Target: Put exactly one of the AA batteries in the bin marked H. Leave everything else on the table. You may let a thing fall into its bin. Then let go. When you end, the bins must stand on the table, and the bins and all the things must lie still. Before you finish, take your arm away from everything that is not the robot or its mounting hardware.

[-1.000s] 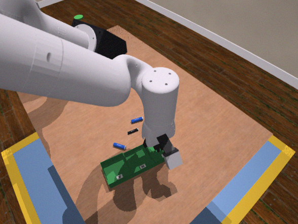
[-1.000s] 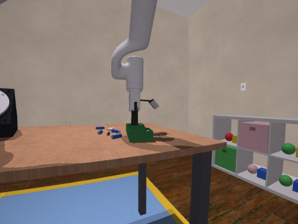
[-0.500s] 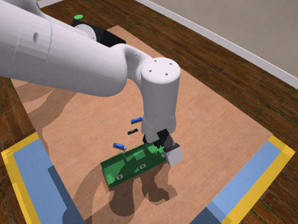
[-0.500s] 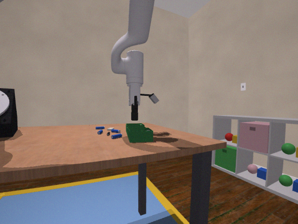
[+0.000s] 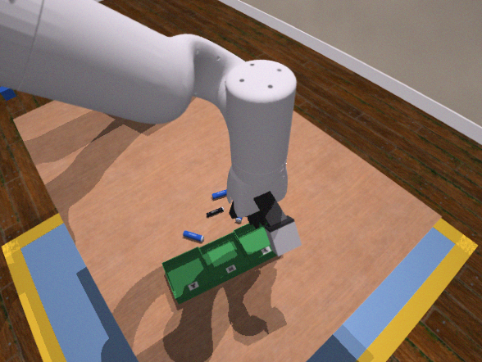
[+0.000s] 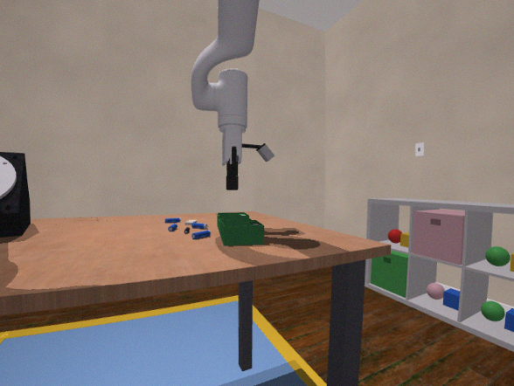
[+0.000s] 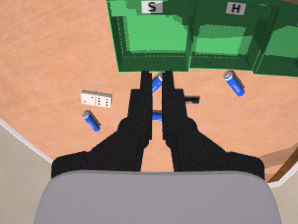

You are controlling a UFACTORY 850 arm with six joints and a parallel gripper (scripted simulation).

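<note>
My hand is 120 mm past the blue battery, 120 mm above it and 80 mm to the left of it. From my hand the other things lie so: green three-compartment bin 110 mm below, 80 mm to the right, 30 mm behind; then white domino 140 mm to the left, 120 mm below, 80 mm behind; then thin black battery 130 mm behind, 120 mm below.
</note>
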